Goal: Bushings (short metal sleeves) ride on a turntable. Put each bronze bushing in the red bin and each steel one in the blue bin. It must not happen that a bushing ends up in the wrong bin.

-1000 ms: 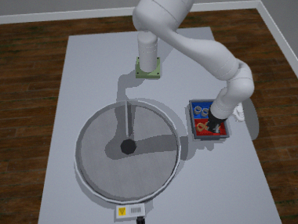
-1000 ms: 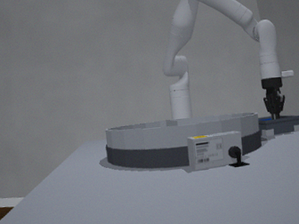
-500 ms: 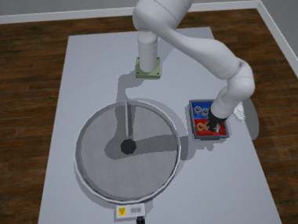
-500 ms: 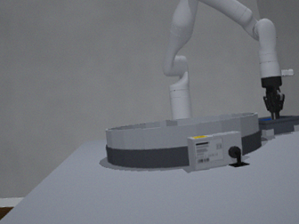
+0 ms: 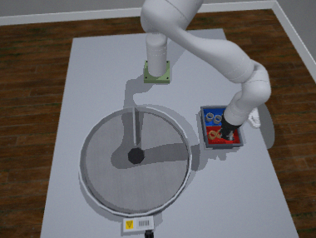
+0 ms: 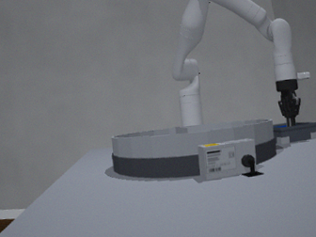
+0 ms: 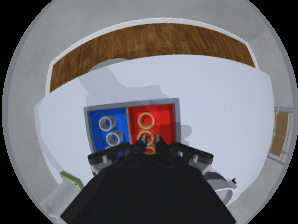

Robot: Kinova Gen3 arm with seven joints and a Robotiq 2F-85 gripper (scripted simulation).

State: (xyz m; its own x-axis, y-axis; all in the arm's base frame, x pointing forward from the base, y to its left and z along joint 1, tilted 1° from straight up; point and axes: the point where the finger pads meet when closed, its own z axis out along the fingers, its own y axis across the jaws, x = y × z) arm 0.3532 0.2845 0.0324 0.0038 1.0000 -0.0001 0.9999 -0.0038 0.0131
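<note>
Now: hand 40 mm past the bin and 30 mm above it. The rest, counted from my hand: round grey turntable (350 mm to the right, 110 mm ahead).
</note>
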